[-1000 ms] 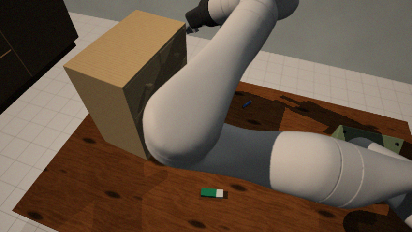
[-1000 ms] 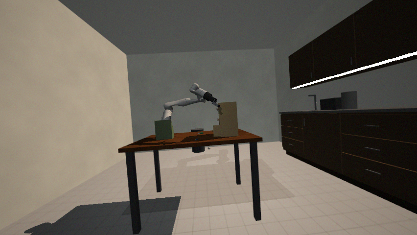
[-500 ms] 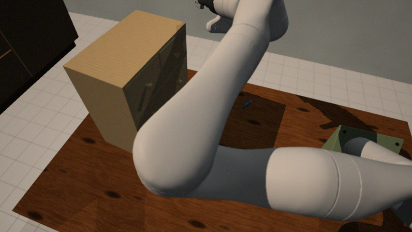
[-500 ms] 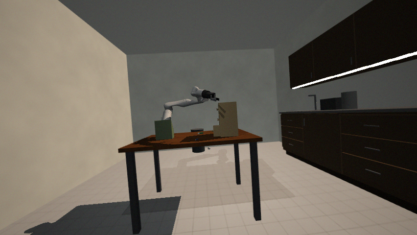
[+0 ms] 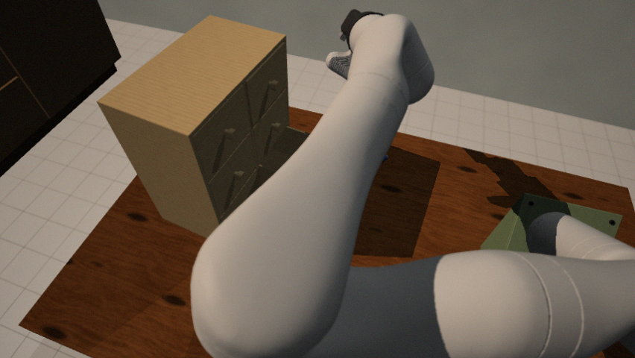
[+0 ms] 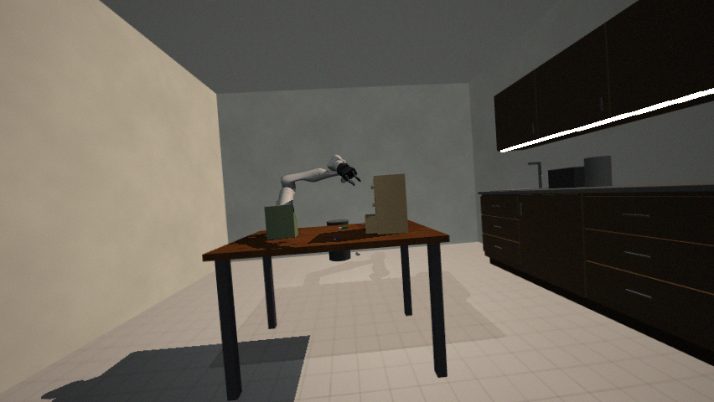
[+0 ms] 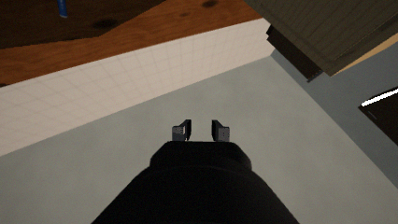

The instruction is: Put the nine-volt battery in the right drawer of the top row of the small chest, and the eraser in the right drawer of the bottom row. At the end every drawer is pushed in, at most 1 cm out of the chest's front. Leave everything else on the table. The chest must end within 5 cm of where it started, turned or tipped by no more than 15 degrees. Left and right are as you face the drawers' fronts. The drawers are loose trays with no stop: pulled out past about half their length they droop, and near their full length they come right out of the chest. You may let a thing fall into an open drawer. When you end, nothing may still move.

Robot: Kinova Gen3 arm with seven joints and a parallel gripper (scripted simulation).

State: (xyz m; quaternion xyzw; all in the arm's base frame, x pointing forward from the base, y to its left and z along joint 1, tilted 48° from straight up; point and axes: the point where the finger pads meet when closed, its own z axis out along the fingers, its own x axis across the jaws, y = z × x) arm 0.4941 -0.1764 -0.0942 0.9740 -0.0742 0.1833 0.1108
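Right now the eraser is 15 cm behind my hand, 40 cm to the left of it and 30 cm below it. Round my hand: nine-volt battery 19 cm ahead, 21 cm to the left, 7 cm below; small blue stick 12 cm behind, 2 cm to the left, 30 cm below.
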